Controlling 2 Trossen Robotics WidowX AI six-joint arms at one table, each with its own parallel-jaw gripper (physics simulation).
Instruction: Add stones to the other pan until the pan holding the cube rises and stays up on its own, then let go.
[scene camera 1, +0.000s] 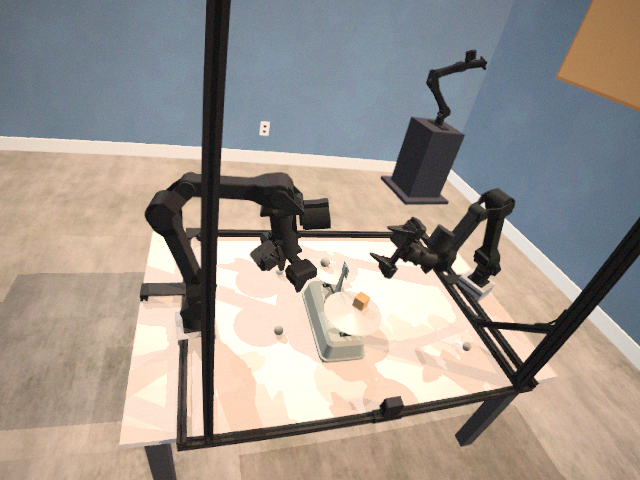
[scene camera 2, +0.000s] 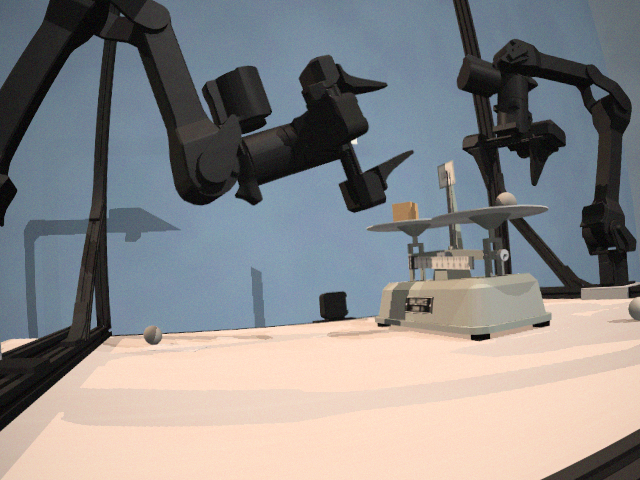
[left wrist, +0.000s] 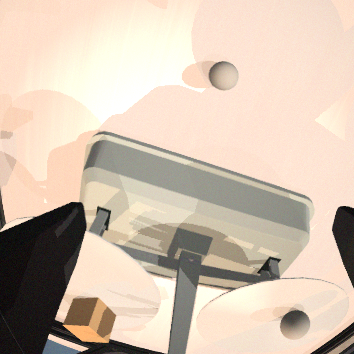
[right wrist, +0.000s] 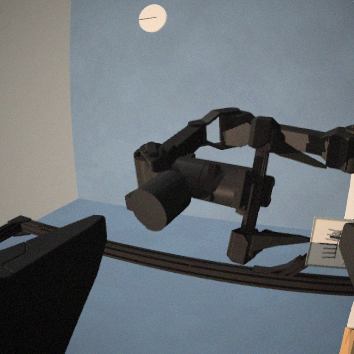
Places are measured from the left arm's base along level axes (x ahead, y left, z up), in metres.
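Pixels of known places: left gripper, fingertip midpoint: (scene camera 1: 289, 280) (scene camera 2: 510, 187) (left wrist: 215, 218) (right wrist: 319, 203); right gripper, fingertip midpoint: (scene camera 1: 378, 240) (scene camera 2: 399, 118) (right wrist: 230, 233); left arm's base at its link origin: (scene camera 1: 195, 322) (scene camera 2: 614, 285); right arm's base at its link origin: (scene camera 1: 478, 279).
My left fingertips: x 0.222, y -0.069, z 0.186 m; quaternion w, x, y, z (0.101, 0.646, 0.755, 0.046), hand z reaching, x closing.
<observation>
Ahead of a thing's pixels: the offset from my left fingertips to its top centre. "spot": to the spot under its first point.
An orange cube {0.179 m ahead, 0.069 m right, 0.021 m down} (scene camera 1: 361, 301) (scene camera 2: 404, 211) (left wrist: 90, 320) sits on one pan {0.150 m ahead, 0.087 m right, 0.051 m down} (scene camera 1: 343, 320) (scene camera 2: 379, 226) (left wrist: 125, 280) of the green-grey balance {0.163 m ahead, 0.007 m left, 0.026 m up} (scene camera 1: 343, 351) (scene camera 2: 465, 304) (left wrist: 200, 195). A grey stone {0.151 m ahead, 0.110 m left, 0.036 m down} (scene camera 1: 325, 262) (scene camera 2: 506, 198) (left wrist: 295, 325) rests on the other pan {0.176 m ahead, 0.101 m left, 0.063 m down} (scene camera 2: 465, 215) (left wrist: 235, 310). In scene camera 2 the cube's pan appears lower. Loose stones lie on the table: one stone {0.003 m back, 0.005 m left, 0.180 m down} (scene camera 1: 278, 330) (left wrist: 223, 75) beside the balance, another stone {0.547 m ahead, 0.183 m right, 0.180 m down} (scene camera 1: 466, 346) (scene camera 2: 152, 335) near the frame. My left gripper (scene camera 1: 283, 279) (scene camera 2: 511, 184) (left wrist: 215, 218) is open and empty above the stone's pan. My right gripper (scene camera 1: 379, 240) (scene camera 2: 400, 117) is open and empty, raised beside the balance.
A further stone {0.071 m ahead, 0.247 m left, 0.180 m down} (scene camera 1: 279, 271) is partly hidden behind the left gripper in scene camera 1. A stone (scene camera 2: 634, 308) shows at the right edge of scene camera 2. The upright pointer plate {spot: 0.162 m ahead, 0.014 m left, 0.007 m up} (scene camera 2: 446, 174) (right wrist: 326, 242) rises between the pans. Black frame rails (scene camera 1: 289, 429) border the table.
</observation>
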